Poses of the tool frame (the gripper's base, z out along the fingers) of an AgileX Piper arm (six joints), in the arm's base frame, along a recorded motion.
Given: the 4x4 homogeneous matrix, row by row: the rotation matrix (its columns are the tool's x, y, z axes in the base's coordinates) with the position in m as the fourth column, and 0 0 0 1 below. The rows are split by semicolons.
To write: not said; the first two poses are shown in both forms.
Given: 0.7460, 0.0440, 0.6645, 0.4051; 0.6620, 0.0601, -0.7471, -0.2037; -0.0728, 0.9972, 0.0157, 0.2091; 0, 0, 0, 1
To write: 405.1, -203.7, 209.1, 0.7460, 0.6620, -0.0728, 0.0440, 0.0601, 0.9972
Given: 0.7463, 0.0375, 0.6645, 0.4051; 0.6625, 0.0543, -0.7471, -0.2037; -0.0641, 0.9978, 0.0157, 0.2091; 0, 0, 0, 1
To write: 405.1, -203.7, 209.1, 0.7463, 0.6625, -0.0641, 0.0375, 0.0543, 0.9978
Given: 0.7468, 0.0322, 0.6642, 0.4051; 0.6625, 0.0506, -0.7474, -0.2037; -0.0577, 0.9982, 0.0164, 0.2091; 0, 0, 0, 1
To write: 405.1, -203.7, 209.1, 0.7468, 0.6625, -0.0577, 0.0322, 0.0506, 0.9982
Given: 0.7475, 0.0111, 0.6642, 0.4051; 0.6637, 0.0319, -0.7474, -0.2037; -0.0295, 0.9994, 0.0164, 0.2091; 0, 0, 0, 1
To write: 405.1, -203.7, 209.1, 0.7475, 0.6637, -0.0295, 0.0111, 0.0319, 0.9994
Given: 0.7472, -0.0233, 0.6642, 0.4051; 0.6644, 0.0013, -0.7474, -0.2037; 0.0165, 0.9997, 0.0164, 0.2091; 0, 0, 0, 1
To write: 405.1, -203.7, 209.1, 0.7472, 0.6644, 0.0165, -0.0233, 0.0013, 0.9997
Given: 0.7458, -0.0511, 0.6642, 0.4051; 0.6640, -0.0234, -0.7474, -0.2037; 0.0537, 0.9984, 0.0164, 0.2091; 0, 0, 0, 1
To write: 405.1, -203.7, 209.1, 0.7458, 0.6640, 0.0537, -0.0511, -0.0234, 0.9984
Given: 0.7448, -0.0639, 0.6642, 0.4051; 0.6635, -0.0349, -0.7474, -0.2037; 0.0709, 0.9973, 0.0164, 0.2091; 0, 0, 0, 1
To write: 405.1, -203.7, 209.1, 0.7448, 0.6635, 0.0709, -0.0639, -0.0349, 0.9973
